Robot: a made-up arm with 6 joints. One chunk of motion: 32 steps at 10 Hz.
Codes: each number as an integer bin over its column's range. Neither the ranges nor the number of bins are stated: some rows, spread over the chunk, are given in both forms.
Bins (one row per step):
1: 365 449 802 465 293 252
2: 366 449 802 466 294 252
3: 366 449 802 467 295 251
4: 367 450 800 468 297 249
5: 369 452 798 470 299 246
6: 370 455 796 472 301 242
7: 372 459 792 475 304 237
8: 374 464 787 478 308 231
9: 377 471 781 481 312 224
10: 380 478 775 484 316 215
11: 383 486 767 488 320 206
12: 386 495 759 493 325 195
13: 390 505 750 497 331 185
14: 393 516 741 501 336 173
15: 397 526 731 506 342 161
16: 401 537 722 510 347 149
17: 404 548 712 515 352 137
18: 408 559 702 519 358 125
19: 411 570 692 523 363 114
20: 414 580 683 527 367 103
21: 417 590 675 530 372 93
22: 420 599 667 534 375 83
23: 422 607 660 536 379 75
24: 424 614 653 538 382 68
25: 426 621 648 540 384 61
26: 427 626 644 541 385 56
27: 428 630 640 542 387 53
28: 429 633 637 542 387 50
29: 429 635 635 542 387 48
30: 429 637 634 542 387 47
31: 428 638 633 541 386 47
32: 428 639 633 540 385 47
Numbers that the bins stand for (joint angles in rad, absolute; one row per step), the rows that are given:
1: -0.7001 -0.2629 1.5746 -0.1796 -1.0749 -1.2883
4: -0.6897 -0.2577 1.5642 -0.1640 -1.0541 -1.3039
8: -0.6533 -0.1848 1.4965 -0.1119 -0.9968 -1.3976
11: -0.6064 -0.0703 1.3924 -0.0599 -0.9343 -1.5277
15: -0.5335 0.1379 1.2050 0.0338 -0.8198 -1.7620
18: -0.4763 0.3097 1.0541 0.1015 -0.7365 -1.9493
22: -0.4138 0.5179 0.8719 0.1796 -0.6480 -2.1680
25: -0.3826 0.6324 0.7730 0.2108 -0.6012 -2.2825
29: -0.3670 0.7053 0.7053 0.2212 -0.5856 -2.3502
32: -0.3722 0.7261 0.6949 0.2108 -0.5960 -2.3554
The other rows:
2: -0.6949 -0.2629 1.5746 -0.1744 -1.0697 -1.2883
3: -0.6949 -0.2629 1.5746 -0.1692 -1.0645 -1.2935
5: -0.6793 -0.2472 1.5538 -0.1536 -1.0436 -1.3195
6: -0.6741 -0.2316 1.5433 -0.1431 -1.0332 -1.3403
7: -0.6637 -0.2108 1.5225 -0.1275 -1.0176 -1.3664
9: -0.6376 -0.1483 1.4653 -0.0963 -0.9760 -1.4340
10: -0.6220 -0.1119 1.4340 -0.0807 -0.9552 -1.4809
12: -0.5908 -0.0234 1.3508 -0.0338 -0.9083 -1.5850
13: -0.5700 0.0286 1.3039 -0.0130 -0.8771 -1.6370
14: -0.5544 0.0859 1.2571 0.0078 -0.8511 -1.6995
16: -0.5127 0.1952 1.1582 0.0547 -0.7938 -1.8244
17: -0.4971 0.2525 1.1061 0.0807 -0.7678 -1.8869
19: -0.4607 0.3670 1.0020 0.1223 -0.7105 -2.0066
20: -0.4450 0.4190 0.9552 0.1431 -0.6897 -2.0639
21: -0.4294 0.4711 0.9135 0.1588 -0.6637 -2.1159
23: -0.4034 0.5596 0.8354 0.1900 -0.6272 -2.2096
24: -0.3930 0.5960 0.7990 0.2004 -0.6116 -2.2460
26: -0.3774 0.6585 0.7522 0.2160 -0.5960 -2.3085
27: -0.3722 0.6793 0.7313 0.2212 -0.5856 -2.3241
28: -0.3670 0.6949 0.7157 0.2212 -0.5856 -2.3397
30: -0.3670 0.7157 0.7001 0.2212 -0.5856 -2.3554
31: -0.3722 0.7209 0.6949 0.2160 -0.5908 -2.3554

